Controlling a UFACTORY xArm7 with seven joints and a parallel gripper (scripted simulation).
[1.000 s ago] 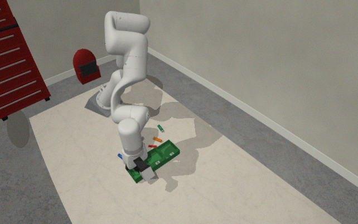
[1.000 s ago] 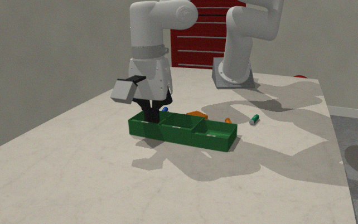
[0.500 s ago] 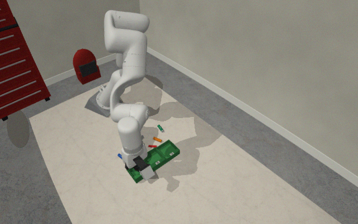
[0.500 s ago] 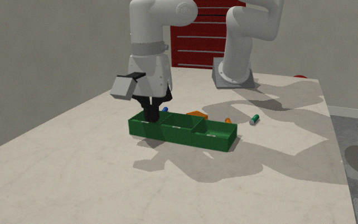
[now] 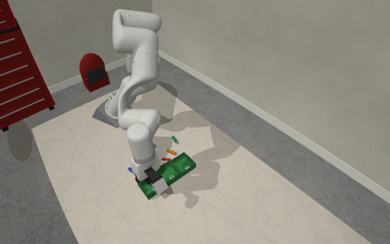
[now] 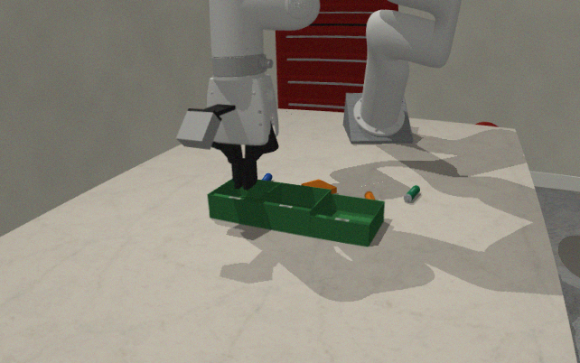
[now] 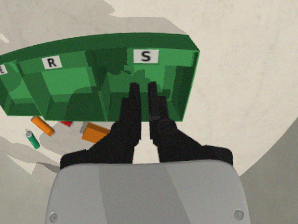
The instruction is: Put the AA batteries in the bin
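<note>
The green three-part bin tray is 1 cm ahead of my hand, 8 cm to the left of it and 4 cm below it. The rest, counted from my hand: red battery: 6 cm behind, 14 cm to the left, 6 cm below; then orange block: 11 cm behind, 9 cm to the left, 6 cm below; then blue battery: 11 cm behind, 1 cm to the right, 6 cm below.
</note>
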